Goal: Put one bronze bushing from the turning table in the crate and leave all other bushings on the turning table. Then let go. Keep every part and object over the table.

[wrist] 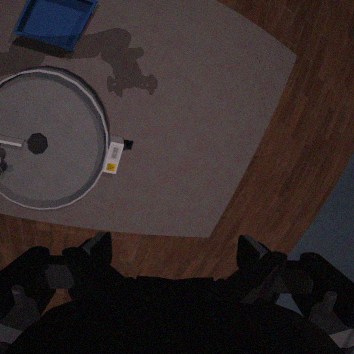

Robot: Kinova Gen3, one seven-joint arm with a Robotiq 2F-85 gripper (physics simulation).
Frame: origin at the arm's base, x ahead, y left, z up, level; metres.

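Seen in the pictures: gripper, fingertip midpoint: [174, 248].
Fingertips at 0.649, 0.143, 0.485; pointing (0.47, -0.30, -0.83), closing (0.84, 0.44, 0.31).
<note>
Pixels of each thing's top centre, then the offset from my fingertips to it, as dx, dy, dz. "spot": a spot on its surface instead. Level surfaces: height alone.
- grey turning table, middle of its top: [36, 143] -0.165, -0.205, -0.515
- blue crate, middle of its top: [52, 14] -0.254, +0.140, -0.526
- pale bar, surface spot: [11, 142] spot: -0.238, -0.212, -0.489
- dark hub, middle of its top: [36, 143] -0.165, -0.205, -0.515
- white labelled box, surface spot: [114, 156] spot: +0.070, -0.169, -0.517
- grey table top, its level: dz -0.576
The grey turning table [55, 115] is a round disc with a raised pale rim at the left; its left part is cut off by the view's edge. Dark grey cylindrical parts [2, 161] show partly at the left edge, on the disc below a pale bar; no bronze colour can be made out on them. The blue crate [55, 22] stands at the upper left, beyond the turning table, and its top is cut off. My gripper [174, 248] is open and empty, high above and to the right of the turning table, near the table's front edge in view.
A pale bar [11, 142] reaches toward the dark hub [37, 143] of the disc. A white labelled box [114, 156] sits against the rim's right side. The grey table top [200, 125] ends at the right and below, with wooden floor [310, 110] beyond. The arm's shadow falls beside the crate.
</note>
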